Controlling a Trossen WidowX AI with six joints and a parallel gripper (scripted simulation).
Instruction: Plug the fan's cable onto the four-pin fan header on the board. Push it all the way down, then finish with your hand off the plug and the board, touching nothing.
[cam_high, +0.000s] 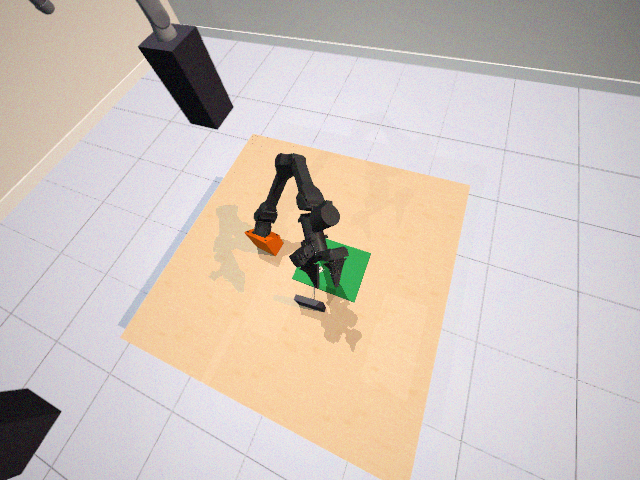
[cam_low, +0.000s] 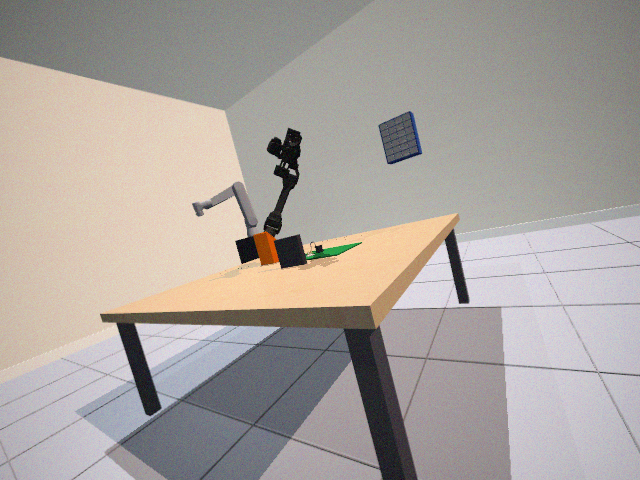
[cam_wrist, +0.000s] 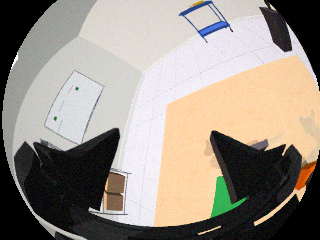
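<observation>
My gripper tip is now 40 cm above the black fan plug, 22 cm to the right of it and 11 cm past it. Also, from my gripper tip: green board (43 cm below, 18 cm to the left, 7 cm behind); then four-pin fan header (42 cm below, 14 cm to the left, 12 cm behind); then black fan (36 cm below, 9 cm behind, 1 cm to the right).
</observation>
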